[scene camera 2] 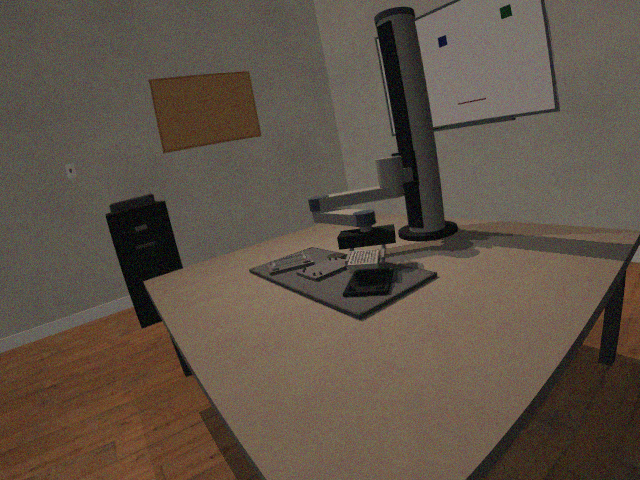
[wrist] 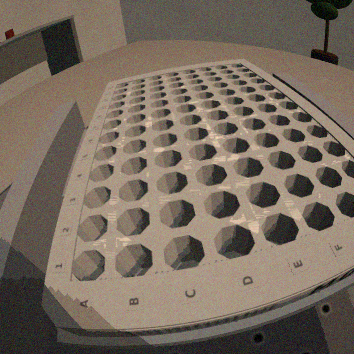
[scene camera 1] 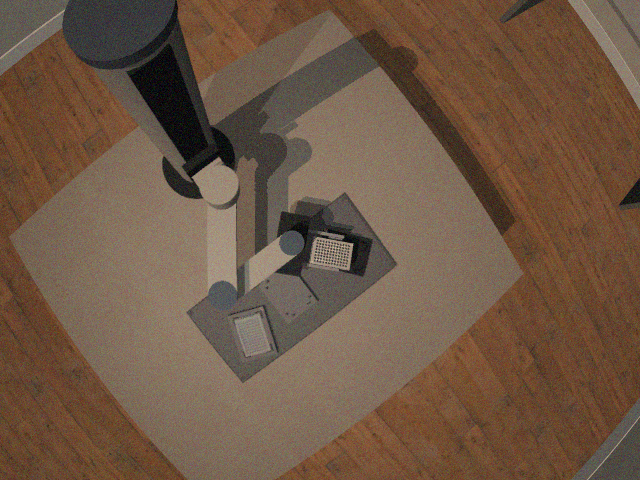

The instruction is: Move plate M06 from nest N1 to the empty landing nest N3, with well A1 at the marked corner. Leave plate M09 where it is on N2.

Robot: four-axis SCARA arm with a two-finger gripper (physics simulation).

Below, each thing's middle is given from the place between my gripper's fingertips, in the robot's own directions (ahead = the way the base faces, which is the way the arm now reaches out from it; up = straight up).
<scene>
I see my gripper 20 cm to the left of the grey nest (scene camera 1: 289,295) and 5 cm above it. From my hand the other things lie so: dark nest (scene camera 2: 364,282): 1 cm ahead, 2 cm to the left, 5 cm below; then pale flat plate (scene camera 1: 250,329): 4 cm ahead, 38 cm to the right, 4 cm below.
</scene>
